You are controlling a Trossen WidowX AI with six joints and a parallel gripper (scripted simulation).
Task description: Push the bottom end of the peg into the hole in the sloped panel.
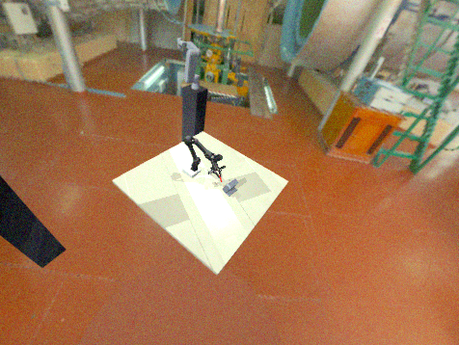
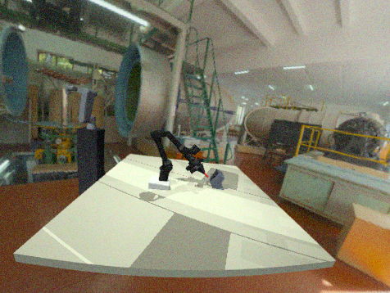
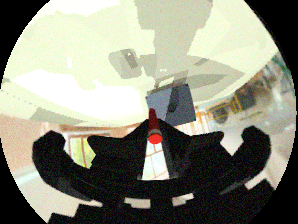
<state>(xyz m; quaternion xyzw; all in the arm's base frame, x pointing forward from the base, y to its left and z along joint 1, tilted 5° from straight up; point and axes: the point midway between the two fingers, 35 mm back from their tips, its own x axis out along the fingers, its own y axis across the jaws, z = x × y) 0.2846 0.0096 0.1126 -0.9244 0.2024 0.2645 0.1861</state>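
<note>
Right now the sloped panel is 120 mm ahead of my gripper tip, 20 mm to the left of it and 50 mm below it. The rest, counted from my gripper tip: red peg (10 mm behind, 10 mm above).
</note>
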